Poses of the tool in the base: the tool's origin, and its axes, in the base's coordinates. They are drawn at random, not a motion.
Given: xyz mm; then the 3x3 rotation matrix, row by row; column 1 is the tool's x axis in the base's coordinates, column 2 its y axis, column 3 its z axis. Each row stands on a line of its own.
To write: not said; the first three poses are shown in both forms.
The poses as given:
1:
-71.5 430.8 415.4
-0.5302 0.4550 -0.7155
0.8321 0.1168 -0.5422
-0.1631 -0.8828 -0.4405
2:
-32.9 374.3 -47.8
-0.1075 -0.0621 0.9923
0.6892 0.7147 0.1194
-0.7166 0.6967 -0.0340
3:
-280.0 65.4 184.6
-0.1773 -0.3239 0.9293
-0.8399 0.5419 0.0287
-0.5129 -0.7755 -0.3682
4:
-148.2 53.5 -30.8
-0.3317 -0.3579 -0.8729
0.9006 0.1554 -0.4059
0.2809 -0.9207 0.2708
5:
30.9 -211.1 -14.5
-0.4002 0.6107 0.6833
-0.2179 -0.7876 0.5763
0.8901 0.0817 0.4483
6:
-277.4 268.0 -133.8
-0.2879 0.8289 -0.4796
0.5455 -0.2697 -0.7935
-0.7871 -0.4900 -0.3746
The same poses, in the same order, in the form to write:
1:
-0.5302 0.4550 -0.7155 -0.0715
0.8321 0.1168 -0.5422 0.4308
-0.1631 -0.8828 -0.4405 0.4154
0 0 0 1

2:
-0.1075 -0.0621 0.9923 -0.0329
0.6892 0.7147 0.1194 0.3743
-0.7166 0.6967 -0.0340 -0.0478
0 0 0 1

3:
-0.1773 -0.3239 0.9293 -0.2800
-0.8399 0.5419 0.0287 0.0654
-0.5129 -0.7755 -0.3682 0.1846
0 0 0 1

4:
-0.3317 -0.3579 -0.8729 -0.1482
0.9006 0.1554 -0.4059 0.0535
0.2809 -0.9207 0.2708 -0.0308
0 0 0 1

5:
-0.4002 0.6107 0.6833 0.0309
-0.2179 -0.7876 0.5763 -0.2111
0.8901 0.0817 0.4483 -0.0145
0 0 0 1

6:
-0.2879 0.8289 -0.4796 -0.2774
0.5455 -0.2697 -0.7935 0.2680
-0.7871 -0.4900 -0.3746 -0.1338
0 0 0 1

